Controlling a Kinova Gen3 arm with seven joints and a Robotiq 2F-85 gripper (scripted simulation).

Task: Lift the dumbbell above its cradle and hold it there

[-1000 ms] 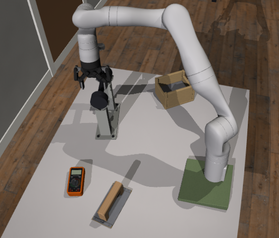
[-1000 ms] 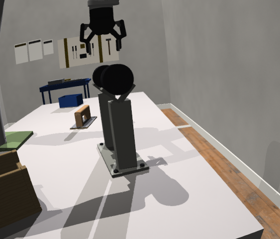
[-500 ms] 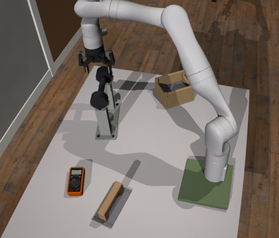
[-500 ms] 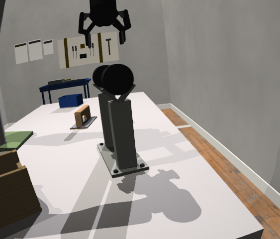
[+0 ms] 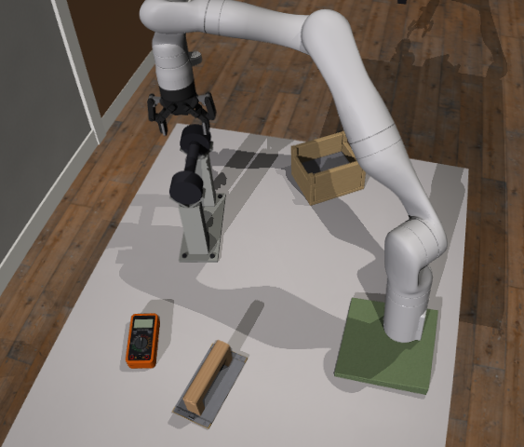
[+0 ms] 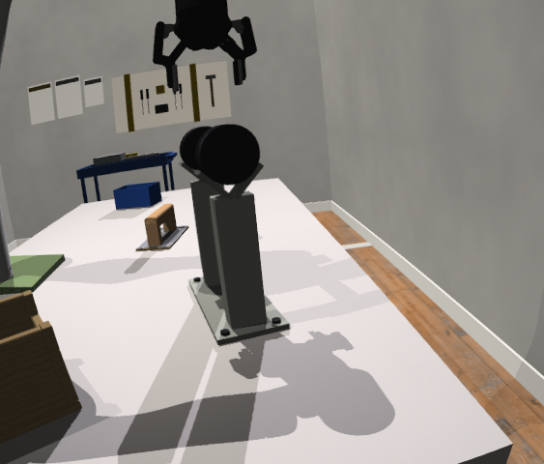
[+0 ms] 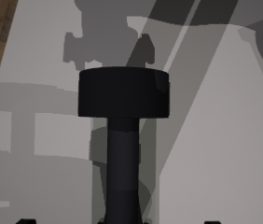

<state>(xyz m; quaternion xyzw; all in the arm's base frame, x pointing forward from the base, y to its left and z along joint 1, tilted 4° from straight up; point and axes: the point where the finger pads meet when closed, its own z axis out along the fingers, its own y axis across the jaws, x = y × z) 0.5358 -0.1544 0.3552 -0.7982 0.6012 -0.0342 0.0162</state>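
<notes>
Right now the black dumbbell is 10 cm below my hand. Also, from my hand: grey cradle stand: 23 cm below; wooden crate: 28 cm below, 27 cm behind, 26 cm to the right.
</notes>
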